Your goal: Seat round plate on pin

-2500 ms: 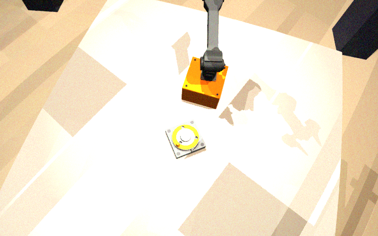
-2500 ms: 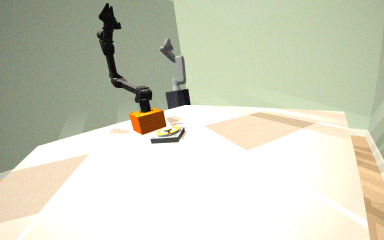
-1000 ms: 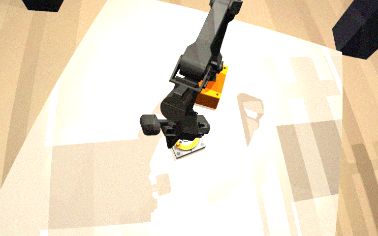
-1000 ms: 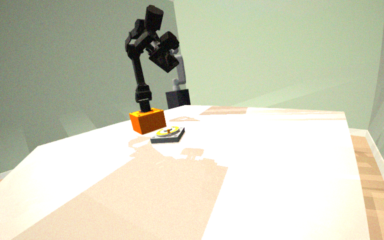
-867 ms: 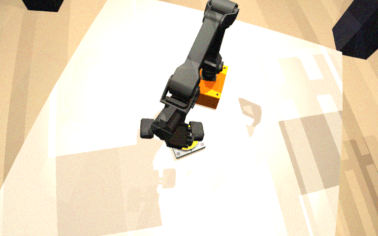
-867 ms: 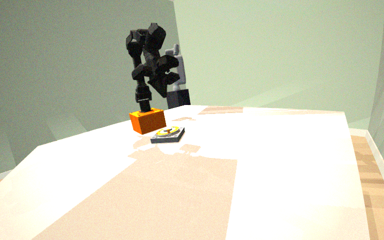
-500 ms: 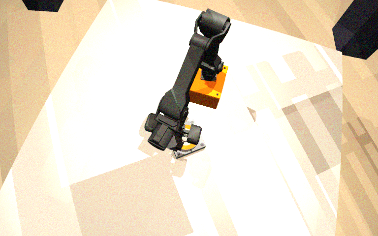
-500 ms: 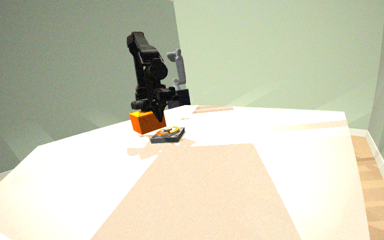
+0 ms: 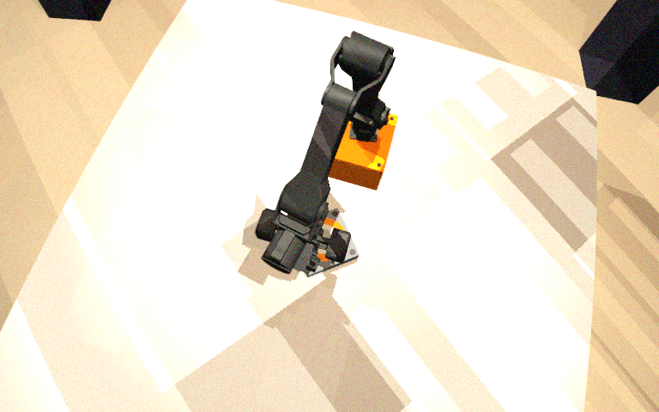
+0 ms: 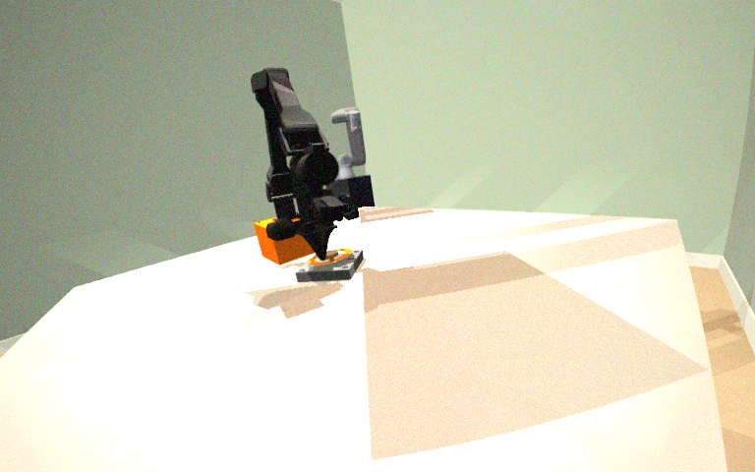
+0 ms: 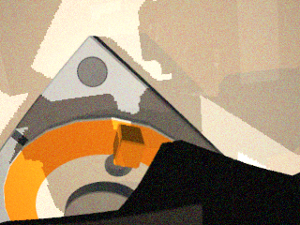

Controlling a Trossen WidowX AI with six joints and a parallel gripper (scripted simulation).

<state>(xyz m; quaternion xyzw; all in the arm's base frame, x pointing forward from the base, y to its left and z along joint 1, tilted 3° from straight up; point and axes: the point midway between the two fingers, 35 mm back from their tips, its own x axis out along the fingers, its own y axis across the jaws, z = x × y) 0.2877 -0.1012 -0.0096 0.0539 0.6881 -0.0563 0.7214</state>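
The round plate is 1 cm behind my gripper tip, 3 cm to the left of it and 1 cm below it. From my gripper tip the other things lie so: square grey base (3 cm behind, 4 cm to the left, 2 cm below).
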